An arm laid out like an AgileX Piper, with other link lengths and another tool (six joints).
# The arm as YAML. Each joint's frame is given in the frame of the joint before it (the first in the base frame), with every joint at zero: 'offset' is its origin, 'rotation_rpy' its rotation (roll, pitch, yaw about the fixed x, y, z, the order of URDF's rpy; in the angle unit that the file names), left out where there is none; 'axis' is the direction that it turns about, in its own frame. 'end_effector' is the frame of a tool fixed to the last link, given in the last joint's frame.
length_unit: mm
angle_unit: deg
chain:
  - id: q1
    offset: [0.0, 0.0, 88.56]
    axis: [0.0, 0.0, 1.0]
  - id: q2
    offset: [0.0, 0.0, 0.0]
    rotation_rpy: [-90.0, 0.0, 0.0]
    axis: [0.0, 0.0, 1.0]
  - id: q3
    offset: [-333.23, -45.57, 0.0]
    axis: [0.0, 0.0, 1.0]
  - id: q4
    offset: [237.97, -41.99, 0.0]
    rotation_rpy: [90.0, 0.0, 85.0]
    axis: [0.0, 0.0, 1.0]
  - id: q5
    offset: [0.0, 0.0, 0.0]
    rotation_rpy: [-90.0, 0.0, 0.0]
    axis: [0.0, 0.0, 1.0]
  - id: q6
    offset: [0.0, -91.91, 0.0]
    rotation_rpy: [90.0, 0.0, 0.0]
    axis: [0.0, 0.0, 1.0]
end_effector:
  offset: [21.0, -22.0, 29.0]
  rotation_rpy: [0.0, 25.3, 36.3]
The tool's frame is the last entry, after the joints.
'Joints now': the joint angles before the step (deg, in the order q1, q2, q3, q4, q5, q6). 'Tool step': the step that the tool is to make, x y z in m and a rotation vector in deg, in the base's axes. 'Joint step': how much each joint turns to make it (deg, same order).
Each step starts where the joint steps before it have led.
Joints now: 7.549, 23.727, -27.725, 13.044, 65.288, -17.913
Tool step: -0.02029, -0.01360, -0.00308, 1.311, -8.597, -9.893
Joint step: 0.002, -9.394, 0.302, -6.701, -1.259, 10.597
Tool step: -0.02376, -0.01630, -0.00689, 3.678, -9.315, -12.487
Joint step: -0.002, -10.249, 0.000, -8.771, 0.066, 13.820
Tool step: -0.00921, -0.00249, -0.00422, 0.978, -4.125, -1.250
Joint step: 0.000, -4.429, 0.000, -0.886, 0.275, 1.423
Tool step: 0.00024, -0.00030, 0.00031, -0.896, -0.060, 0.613
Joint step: 0.001, 0.000, 0.001, 0.058, -0.001, -1.111
